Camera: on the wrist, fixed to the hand. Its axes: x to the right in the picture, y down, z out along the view.
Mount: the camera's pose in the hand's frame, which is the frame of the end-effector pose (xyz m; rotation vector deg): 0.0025 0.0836 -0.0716 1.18 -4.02 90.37
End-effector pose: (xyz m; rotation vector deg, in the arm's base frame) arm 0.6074 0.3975 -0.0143 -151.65 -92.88 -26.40
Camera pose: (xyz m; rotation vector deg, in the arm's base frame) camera 0.6638 0.3496 0.0673 -163.74 39.53 -11.99
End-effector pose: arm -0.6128 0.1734 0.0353 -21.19 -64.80 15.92
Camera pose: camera -0.5487 0.2397 -0.0249 -68.42 -38.68 95.96
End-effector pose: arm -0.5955 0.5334 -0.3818 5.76 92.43 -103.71
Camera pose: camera -0.5798 0.5983 -0.4694 56.13 49.07 -31.29
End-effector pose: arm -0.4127 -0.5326 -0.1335 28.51 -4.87 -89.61
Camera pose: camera -0.3089 -0.5230 -0.1688 13.15 -24.52 -1.67
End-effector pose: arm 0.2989 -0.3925 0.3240 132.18 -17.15 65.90
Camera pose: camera 0.2173 -0.4219 0.3918 -90.20 115.23 -77.83
